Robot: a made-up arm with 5 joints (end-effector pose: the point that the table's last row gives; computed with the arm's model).
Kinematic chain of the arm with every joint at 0, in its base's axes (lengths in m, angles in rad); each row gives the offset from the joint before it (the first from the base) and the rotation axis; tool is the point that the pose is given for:
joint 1: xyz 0 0 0.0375 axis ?
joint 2: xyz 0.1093 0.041 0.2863 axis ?
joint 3: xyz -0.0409 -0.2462 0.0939 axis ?
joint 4: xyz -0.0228 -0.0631 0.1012 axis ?
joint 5: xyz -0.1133 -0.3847 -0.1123 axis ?
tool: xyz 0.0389 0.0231 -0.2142
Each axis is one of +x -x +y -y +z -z.
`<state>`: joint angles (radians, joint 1 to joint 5).
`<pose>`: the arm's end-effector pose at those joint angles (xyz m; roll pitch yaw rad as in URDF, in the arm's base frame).
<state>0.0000 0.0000 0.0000 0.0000 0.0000</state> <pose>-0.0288 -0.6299 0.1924 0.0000 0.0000 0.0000</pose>
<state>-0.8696 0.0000 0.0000 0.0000 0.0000</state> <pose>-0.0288 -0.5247 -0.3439 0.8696 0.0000 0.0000</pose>
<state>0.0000 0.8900 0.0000 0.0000 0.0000</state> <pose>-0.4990 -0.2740 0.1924 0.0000 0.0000 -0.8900</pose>
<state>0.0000 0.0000 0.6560 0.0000 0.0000</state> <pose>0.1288 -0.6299 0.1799 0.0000 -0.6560 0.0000</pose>
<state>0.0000 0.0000 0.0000 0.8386 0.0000</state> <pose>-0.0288 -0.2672 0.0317 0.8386 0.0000 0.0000</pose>
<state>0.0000 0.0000 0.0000 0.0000 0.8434</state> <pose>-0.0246 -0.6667 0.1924 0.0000 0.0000 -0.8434</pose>
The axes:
joint 1: -x
joint 2: -z
joint 3: -y
joint 4: +x
joint 5: -z

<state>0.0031 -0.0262 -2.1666 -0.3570 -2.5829</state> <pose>0.1322 -0.7398 0.6097 2.6608 -0.9344 1.0232</pose>
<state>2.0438 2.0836 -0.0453 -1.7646 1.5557</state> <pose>-0.3061 0.6666 -0.7761 1.0040 0.3215 1.4242</pose>
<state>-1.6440 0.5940 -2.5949 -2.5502 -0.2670</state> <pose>0.2831 0.0741 -0.2744 -0.8046 -0.3566 2.7574</pose>
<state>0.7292 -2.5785 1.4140 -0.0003 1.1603</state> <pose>0.3536 0.7155 -0.2707 1.0672 0.2472 1.1033</pose>
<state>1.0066 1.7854 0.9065 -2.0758 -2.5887</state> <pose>-0.1583 0.9038 -0.2606 -1.1244 0.7614 -1.8703</pose>
